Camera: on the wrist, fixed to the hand. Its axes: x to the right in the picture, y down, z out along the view.
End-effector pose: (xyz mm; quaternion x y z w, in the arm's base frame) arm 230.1 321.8 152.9 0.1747 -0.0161 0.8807 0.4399
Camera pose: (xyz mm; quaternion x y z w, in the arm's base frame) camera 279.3 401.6 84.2 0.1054 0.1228 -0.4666 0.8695
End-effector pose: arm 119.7 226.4 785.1 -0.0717 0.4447 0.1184 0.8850
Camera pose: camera 103.1 120.9 739.1 -0.4330 -0.1713 -0.8715 0.1540
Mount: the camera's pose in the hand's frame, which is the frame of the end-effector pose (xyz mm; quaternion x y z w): 12.1 -95.9 -64.6 0.0049 0.1063 0.9942 0.0120
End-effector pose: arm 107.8 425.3 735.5 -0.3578 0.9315 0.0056 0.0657
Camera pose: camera 155.2 342.2 801.5 -0.9215 -0.3739 -0.0228 0.1020
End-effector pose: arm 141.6 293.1 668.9 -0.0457 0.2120 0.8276 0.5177
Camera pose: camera 210.8 313.4 577.7 -0.1248 -0.1071 -0.5188 0.8390
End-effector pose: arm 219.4 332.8 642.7 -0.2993 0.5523 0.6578 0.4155
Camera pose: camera 293.6 276.7 572.9 -0.4777 -0.3516 -0.3865 0.7063
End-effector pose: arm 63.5 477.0 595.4 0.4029 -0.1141 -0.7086 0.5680
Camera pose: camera 40.0 516.8 488.7 -0.0305 -0.3450 0.5996 0.7215
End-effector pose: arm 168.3 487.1 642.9 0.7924 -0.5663 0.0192 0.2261
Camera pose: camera 274.1 525.5 672.0 -0.5544 -0.7705 0.3120 0.0399
